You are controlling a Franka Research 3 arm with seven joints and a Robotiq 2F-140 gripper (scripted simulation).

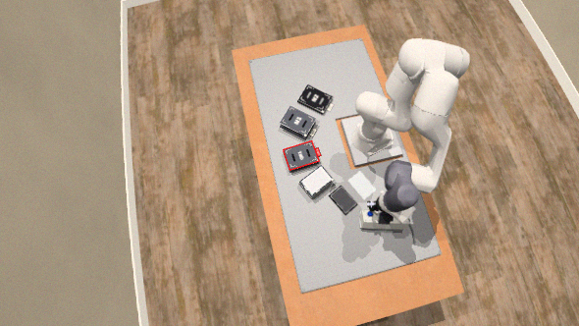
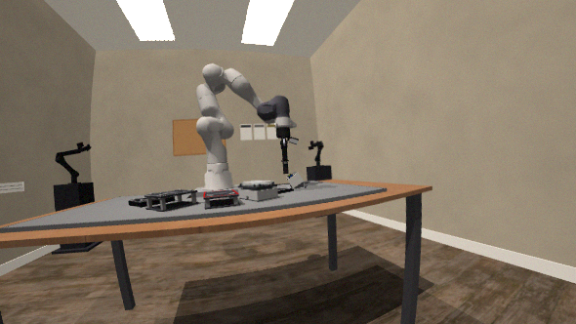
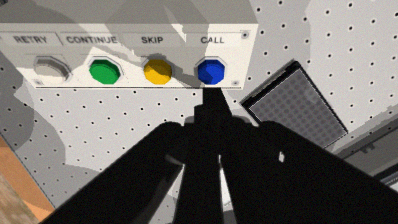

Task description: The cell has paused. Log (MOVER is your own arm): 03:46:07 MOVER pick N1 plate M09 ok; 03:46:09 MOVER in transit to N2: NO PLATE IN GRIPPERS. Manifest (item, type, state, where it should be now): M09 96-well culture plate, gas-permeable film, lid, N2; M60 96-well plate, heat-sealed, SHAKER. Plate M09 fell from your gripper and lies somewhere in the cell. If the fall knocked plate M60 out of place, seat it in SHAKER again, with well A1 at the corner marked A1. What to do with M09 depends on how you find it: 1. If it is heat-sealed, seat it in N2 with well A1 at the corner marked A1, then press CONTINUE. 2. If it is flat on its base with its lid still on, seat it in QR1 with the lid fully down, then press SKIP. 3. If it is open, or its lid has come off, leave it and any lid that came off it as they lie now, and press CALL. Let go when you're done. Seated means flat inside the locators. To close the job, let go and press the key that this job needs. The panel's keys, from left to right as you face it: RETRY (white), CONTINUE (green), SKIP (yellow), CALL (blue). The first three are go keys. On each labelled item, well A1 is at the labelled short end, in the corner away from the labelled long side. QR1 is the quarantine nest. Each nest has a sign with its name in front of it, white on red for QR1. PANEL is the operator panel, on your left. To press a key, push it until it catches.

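Now: hand 50 mm above the blue call key, 20 mm to the right of it and 10 mm short of it. The rest, counted from my hand: yellow skip key: 50 mm below, 40 mm to the left, 40 mm behind; green continue key: 90 mm behind, 50 mm to the left, 50 mm below; white retry key: 140 mm behind, 70 mm to the left, 50 mm below.
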